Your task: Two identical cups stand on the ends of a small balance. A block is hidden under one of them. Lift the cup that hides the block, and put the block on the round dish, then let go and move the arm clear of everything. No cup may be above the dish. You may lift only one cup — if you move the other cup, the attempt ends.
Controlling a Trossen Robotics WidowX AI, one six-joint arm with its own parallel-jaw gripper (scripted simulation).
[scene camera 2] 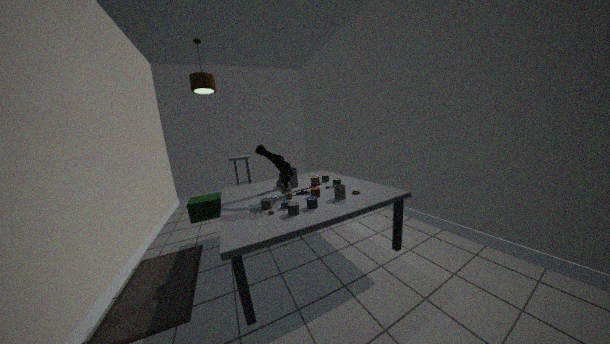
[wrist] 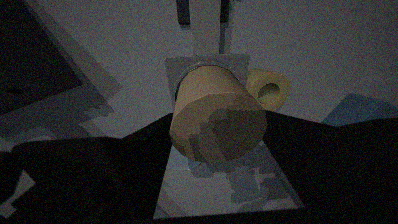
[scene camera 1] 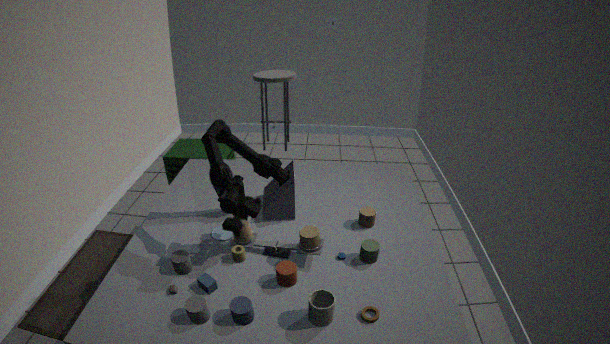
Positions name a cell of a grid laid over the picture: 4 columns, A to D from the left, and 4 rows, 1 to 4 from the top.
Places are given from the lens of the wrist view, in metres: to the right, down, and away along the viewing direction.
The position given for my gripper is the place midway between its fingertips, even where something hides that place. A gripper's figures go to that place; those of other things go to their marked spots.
my gripper (wrist: C3): 0.01, 0.00, 0.11
tan cup (wrist: C3): 0.01, 0.01, 0.08
